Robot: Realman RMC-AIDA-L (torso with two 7-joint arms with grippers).
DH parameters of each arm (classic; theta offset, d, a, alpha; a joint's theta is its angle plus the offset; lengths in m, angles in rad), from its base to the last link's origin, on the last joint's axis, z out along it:
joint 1: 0 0.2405 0 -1.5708
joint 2: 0 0 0 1.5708
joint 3: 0 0.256 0 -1.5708
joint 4: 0 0 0 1.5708
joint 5: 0 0.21 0 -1.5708
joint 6: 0 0 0 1.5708
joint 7: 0 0.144 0 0
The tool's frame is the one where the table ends.
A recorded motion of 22 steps. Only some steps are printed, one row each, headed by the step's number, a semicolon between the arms.
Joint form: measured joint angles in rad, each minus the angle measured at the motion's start. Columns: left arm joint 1, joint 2, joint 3, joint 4, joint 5, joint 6, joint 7; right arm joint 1, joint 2, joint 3, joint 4, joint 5, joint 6, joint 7.
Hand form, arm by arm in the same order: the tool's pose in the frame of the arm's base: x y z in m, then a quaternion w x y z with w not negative. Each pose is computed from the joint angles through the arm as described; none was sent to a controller.
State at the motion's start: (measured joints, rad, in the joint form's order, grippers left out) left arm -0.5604 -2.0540 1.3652 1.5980 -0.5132 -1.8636 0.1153; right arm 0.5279 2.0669 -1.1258 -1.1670 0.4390 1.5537 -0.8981
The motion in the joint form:
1: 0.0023 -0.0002 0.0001 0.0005 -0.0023 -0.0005 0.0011; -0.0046 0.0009 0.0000 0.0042 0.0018 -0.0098 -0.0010
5: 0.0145 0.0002 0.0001 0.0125 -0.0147 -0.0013 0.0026; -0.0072 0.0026 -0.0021 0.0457 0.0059 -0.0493 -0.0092
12: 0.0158 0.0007 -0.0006 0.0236 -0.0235 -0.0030 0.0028; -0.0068 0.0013 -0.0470 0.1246 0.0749 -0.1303 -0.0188
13: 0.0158 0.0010 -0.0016 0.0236 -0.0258 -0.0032 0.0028; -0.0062 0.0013 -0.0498 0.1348 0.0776 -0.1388 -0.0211
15: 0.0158 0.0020 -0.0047 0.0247 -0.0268 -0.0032 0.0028; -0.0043 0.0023 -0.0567 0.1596 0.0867 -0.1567 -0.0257
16: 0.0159 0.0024 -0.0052 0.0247 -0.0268 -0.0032 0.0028; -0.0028 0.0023 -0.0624 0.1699 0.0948 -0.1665 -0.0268
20: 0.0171 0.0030 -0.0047 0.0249 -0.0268 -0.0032 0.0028; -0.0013 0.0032 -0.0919 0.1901 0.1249 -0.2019 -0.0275
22: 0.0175 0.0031 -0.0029 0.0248 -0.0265 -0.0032 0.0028; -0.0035 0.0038 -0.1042 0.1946 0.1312 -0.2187 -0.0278
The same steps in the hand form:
1: -0.1701 0.3206 0.0401 0.19752 -0.81720 -0.50605 0.19258; 0.2749 0.3399 0.0270 0.15980 -0.89747 0.35683 -0.20418
5: -0.1706 0.3182 0.0405 0.19456 -0.81869 -0.50640 0.18827; 0.2819 0.3395 0.0207 0.15991 -0.89610 0.36146 -0.20193
12: -0.1682 0.3177 0.0413 0.19379 -0.82162 -0.50349 0.18407; 0.2844 0.3403 0.0016 0.15044 -0.90248 0.36054 -0.18140
13: -0.1681 0.3176 0.0414 0.19312 -0.82182 -0.50371 0.18329; 0.2856 0.3401 -0.0001 0.14973 -0.90255 0.36081 -0.18112
15: -0.1681 0.3179 0.0422 0.19393 -0.82160 -0.50424 0.18196; 0.2876 0.3394 -0.0050 0.14622 -0.90291 0.36227 -0.17929
16: -0.1683 0.3180 0.0424 0.19417 -0.82145 -0.50441 0.18189; 0.2876 0.3396 -0.0074 0.14511 -0.90358 0.36212 -0.17707
20: -0.1687 0.3178 0.0426 0.19429 -0.82118 -0.50467 0.18226; 0.2854 0.3409 -0.0152 0.14467 -0.90715 0.35706 -0.16925
22: -0.1688 0.3177 0.0423 0.19411 -0.82126 -0.50433 0.18302; 0.2856 0.3413 -0.0176 0.14715 -0.90801 0.35431 -0.16834

